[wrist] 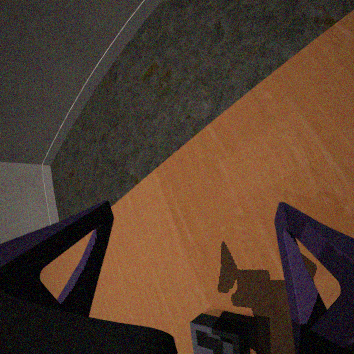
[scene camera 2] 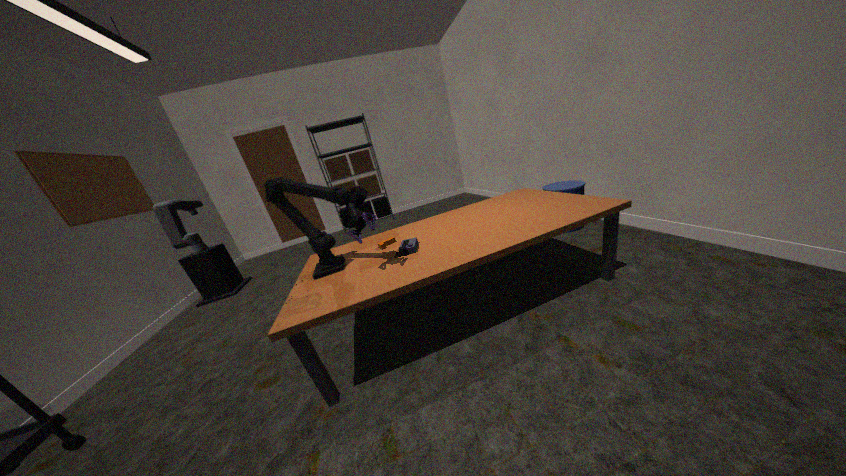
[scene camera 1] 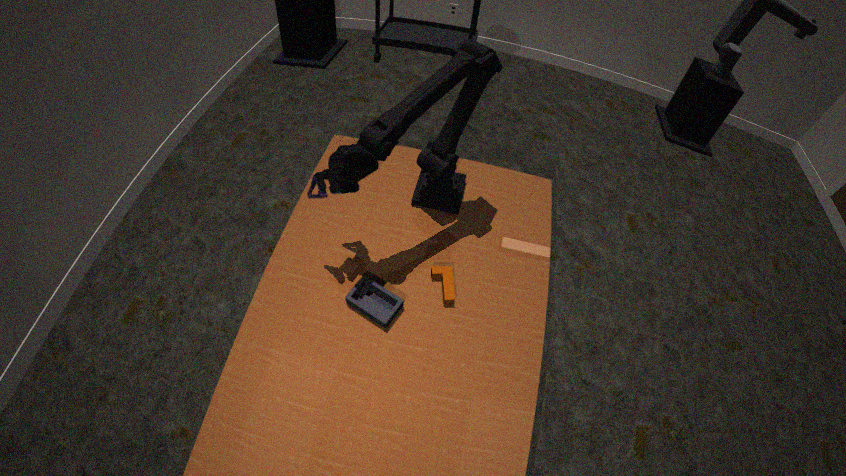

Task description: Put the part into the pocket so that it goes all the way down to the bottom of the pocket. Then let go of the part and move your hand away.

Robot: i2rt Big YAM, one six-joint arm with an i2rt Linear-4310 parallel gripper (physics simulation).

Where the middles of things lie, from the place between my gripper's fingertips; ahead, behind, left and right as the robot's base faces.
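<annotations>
Blue-grey pocket block [scene camera 1: 371, 299]: below my hand by 180 mm, ahead of it by 190 mm, left of it by 210 mm.
</annotations>
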